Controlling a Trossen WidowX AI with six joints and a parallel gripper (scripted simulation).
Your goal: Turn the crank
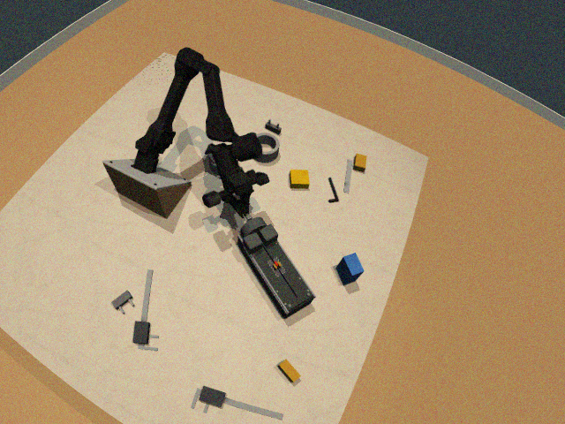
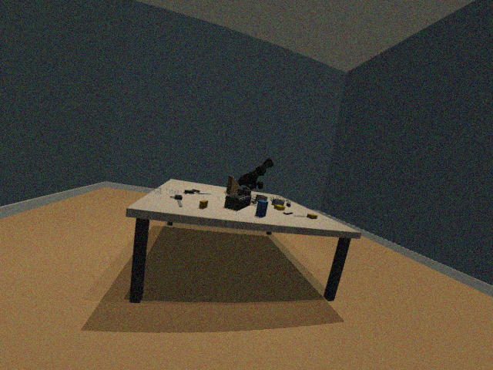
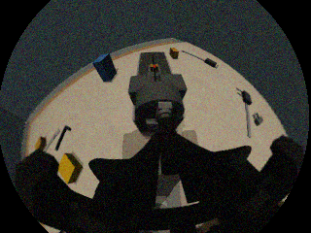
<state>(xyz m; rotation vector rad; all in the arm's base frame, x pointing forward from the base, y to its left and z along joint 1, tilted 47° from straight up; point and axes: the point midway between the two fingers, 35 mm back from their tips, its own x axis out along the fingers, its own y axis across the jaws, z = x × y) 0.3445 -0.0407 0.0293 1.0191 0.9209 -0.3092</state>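
My gripper tip is 1 cm past the crank handle, 1 cm to the right of it and 3 cm below it. Also, from my gripper tip: yellow block (9 cm ahead, 25 cm to the left, 8 cm below); then red pointer (13 cm ahead, 9 cm to the right, 1 cm below); then blue cube (33 cm ahead, 1 cm to the right, 5 cm below).
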